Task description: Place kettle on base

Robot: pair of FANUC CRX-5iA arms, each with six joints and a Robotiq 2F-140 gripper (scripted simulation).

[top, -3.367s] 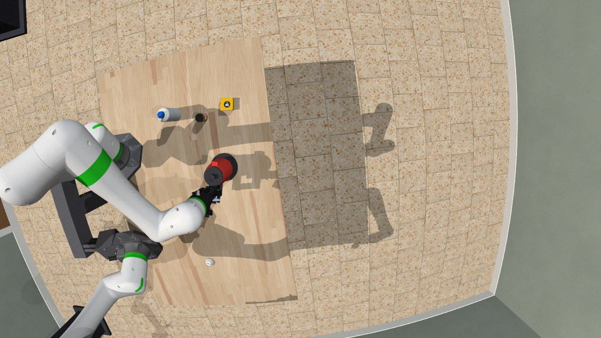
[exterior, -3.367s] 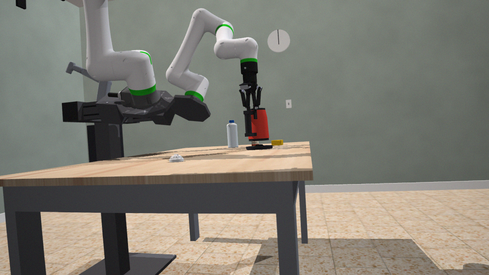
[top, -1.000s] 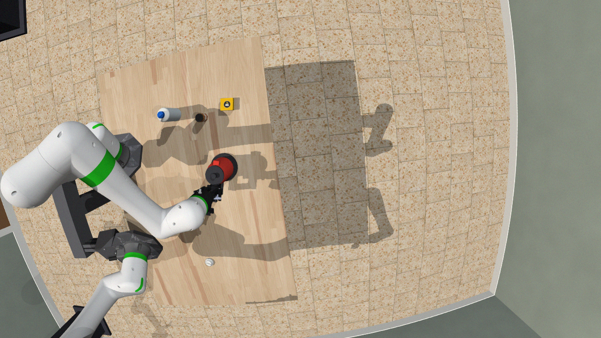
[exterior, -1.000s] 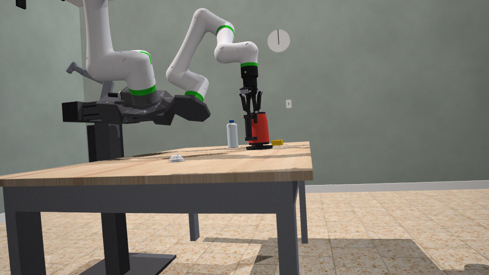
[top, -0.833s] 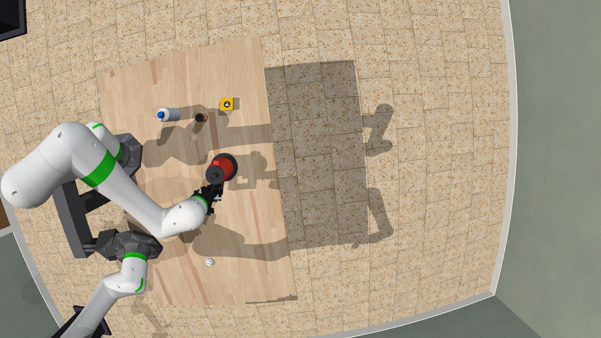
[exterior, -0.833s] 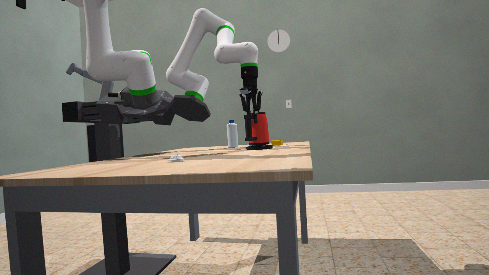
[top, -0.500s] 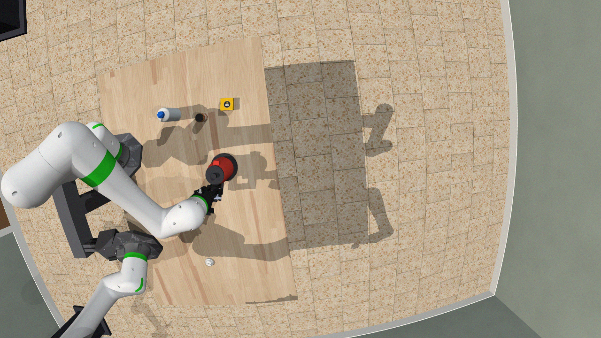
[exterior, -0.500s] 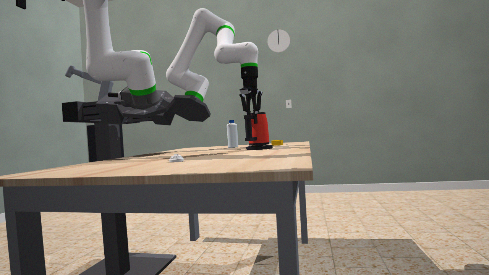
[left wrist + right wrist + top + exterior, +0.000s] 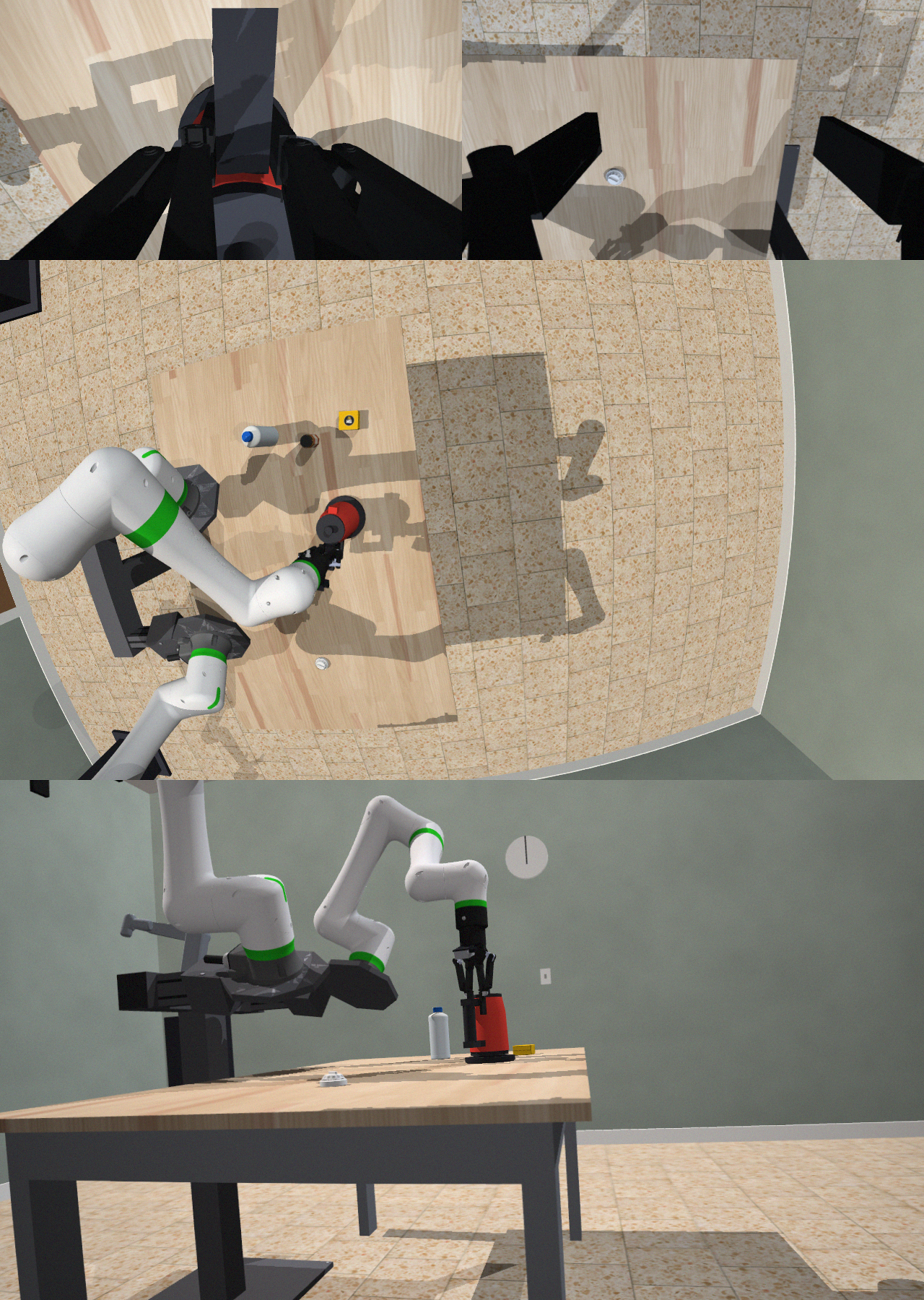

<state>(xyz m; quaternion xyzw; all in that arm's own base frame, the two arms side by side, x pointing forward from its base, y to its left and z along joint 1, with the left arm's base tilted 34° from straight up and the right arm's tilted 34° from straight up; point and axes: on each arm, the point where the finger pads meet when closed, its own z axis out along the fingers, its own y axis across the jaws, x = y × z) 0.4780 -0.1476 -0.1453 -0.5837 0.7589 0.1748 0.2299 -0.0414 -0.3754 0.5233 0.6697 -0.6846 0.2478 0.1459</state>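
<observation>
Right now the red kettle is 5 cm below my left hand, 3 cm to the left of it and 1 cm ahead of it. Round my left hand: black round base: 16 cm below, 7 cm to the left, 1 cm ahead.
</observation>
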